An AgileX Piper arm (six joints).
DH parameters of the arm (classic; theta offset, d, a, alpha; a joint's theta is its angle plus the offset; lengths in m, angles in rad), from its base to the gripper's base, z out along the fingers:
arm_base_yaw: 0 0.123 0 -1.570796
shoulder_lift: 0.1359 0 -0.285 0
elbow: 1.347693 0 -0.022 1.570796
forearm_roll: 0 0.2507 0 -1.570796
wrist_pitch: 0 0 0 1.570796
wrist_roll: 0 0.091 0 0
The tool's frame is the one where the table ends.
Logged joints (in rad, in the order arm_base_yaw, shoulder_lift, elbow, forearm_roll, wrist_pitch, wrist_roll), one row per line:
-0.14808, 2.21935, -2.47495, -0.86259, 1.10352, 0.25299
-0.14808, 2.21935, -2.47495, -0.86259, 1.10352, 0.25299
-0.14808, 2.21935, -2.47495, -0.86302, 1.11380, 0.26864
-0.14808, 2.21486, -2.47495, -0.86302, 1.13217, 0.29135
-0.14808, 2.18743, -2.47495, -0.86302, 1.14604, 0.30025
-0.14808, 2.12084, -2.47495, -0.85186, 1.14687, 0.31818
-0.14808, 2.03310, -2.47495, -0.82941, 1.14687, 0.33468
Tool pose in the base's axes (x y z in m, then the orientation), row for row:
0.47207, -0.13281, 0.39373, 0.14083, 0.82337, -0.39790, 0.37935
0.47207, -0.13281, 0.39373, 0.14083, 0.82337, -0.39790, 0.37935
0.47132, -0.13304, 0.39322, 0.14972, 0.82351, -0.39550, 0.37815
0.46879, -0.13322, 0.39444, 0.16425, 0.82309, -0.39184, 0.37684
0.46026, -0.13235, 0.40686, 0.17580, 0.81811, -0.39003, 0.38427
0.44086, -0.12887, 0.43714, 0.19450, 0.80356, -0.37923, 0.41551
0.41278, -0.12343, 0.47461, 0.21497, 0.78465, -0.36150, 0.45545
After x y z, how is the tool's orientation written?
As a quaternion, x y z w.
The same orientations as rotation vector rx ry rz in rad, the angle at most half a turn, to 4 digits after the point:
0.3597, 2.1032, -1.0164
0.3597, 2.1032, -1.0164
0.3827, 2.1047, -1.0108
0.4200, 2.1049, -1.0021
0.4480, 2.0849, -0.9940
0.4885, 2.0183, -0.9525
0.5302, 1.9353, -0.8916

